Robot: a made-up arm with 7 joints.
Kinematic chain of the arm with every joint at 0, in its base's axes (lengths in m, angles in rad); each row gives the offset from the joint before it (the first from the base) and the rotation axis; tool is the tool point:
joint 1: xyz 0 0 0.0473 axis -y
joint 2: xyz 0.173 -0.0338 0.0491 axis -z
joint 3: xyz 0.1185 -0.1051 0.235 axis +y
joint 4: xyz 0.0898 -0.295 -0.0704 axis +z
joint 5: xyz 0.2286 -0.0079 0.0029 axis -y
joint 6: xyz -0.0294 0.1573 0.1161 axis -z
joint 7: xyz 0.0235 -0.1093 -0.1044 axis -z
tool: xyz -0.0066 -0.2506 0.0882
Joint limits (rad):
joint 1: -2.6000..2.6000
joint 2: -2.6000..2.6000
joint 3: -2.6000..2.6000
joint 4: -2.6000..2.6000
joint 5: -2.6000..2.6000
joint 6: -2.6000..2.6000
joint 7: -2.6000..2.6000
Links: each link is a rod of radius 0.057 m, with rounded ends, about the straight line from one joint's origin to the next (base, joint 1, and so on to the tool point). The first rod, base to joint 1, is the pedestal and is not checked.
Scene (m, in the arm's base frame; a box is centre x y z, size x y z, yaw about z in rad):
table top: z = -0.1
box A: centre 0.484 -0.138 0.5 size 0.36 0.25 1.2 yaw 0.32
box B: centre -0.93 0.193 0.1 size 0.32 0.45 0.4 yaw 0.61
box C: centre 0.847 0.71 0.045 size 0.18 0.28 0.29 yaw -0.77
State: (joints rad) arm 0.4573 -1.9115 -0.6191 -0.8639 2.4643 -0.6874 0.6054
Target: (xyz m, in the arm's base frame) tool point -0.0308 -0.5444 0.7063
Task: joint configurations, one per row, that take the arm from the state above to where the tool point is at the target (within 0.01 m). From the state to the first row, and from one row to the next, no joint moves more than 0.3 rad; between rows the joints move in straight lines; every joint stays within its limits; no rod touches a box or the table.
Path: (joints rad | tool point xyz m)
1: 0.6801 -1.6596 -0.5071 -0.6929 2.3633 -0.6269 0.7256 | 0.4629 0.2759 0.7041
2: 0.9030 -1.4076 -0.3951 -0.5218 2.2622 -0.5665 0.8457 | 0.3654 0.1761 0.8377
3: 1.1258 -1.1557 -0.2832 -0.3508 2.1612 -0.5060 0.9659 | 0.2294 0.0606 0.9154
4: 1.3486 -0.9037 -0.1712 -0.1798 2.0602 -0.4456 1.0861 | 0.0810 -0.0644 0.9240
5: 1.3289 -0.7214 -0.3384 -0.4019 2.1898 -0.4683 0.9259 | 0.0368 -0.2546 0.9273
6: 1.3092 -0.5391 -0.5057 -0.6240 2.3194 -0.4910 0.7657 | -0.0025 -0.4289 0.8454
7: 1.2895 -0.3568 -0.6729 -0.8460 2.4489 -0.5137 0.6056 | -0.0308 -0.5444 0.7063

